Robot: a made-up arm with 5 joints.
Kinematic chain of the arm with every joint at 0, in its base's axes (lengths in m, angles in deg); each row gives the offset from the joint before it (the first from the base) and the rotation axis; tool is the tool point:
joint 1: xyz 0 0 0.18 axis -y
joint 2: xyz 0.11 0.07 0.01 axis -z
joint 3: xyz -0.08 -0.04 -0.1 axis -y
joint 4: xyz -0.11 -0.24 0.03 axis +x
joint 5: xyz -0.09 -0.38 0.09 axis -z
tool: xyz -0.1 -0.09 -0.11
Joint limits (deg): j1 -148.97..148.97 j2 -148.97..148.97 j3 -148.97..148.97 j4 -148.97..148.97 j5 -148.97..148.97
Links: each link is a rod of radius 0.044 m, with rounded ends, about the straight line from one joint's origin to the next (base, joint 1, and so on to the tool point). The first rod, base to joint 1, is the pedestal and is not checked.
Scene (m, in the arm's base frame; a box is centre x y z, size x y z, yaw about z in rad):
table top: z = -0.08
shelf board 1: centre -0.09 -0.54 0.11 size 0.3 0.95 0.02 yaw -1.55
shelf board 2: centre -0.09 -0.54 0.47 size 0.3 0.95 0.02 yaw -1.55
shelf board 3: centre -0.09 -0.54 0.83 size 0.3 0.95 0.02 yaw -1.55
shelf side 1: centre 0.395 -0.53 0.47 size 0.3 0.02 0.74 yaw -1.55
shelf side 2: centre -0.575 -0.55 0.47 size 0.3 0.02 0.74 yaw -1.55
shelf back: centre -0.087 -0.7 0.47 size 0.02 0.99 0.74 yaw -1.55
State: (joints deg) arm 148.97 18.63 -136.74 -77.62 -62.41
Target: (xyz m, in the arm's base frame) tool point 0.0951 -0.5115 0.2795
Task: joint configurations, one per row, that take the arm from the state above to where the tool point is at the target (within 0.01 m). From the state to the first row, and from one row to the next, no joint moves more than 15 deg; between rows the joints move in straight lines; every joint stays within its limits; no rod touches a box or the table.
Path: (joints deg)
1: 147.33 21.98 -135.04 -88.26 -66.42
2: 145.69 25.32 -133.33 -98.90 -70.42
3: 144.05 28.67 -131.63 -109.54 -74.43
4: 143.52 43.34 -126.74 -112.44 -81.75
5: 142.99 58.02 -121.85 -115.34 -89.07
6: 142.46 72.70 -116.96 -118.24 -96.39
7: 141.93 87.37 -112.07 -121.14 -103.71
8: 141.40 102.05 -107.19 -124.04 -111.03
9: 141.81 88.99 -108.22 -109.77 -98.28
10: 142.21 75.94 -109.26 -95.49 -85.54
11: 142.62 62.88 -110.30 -81.21 -72.80

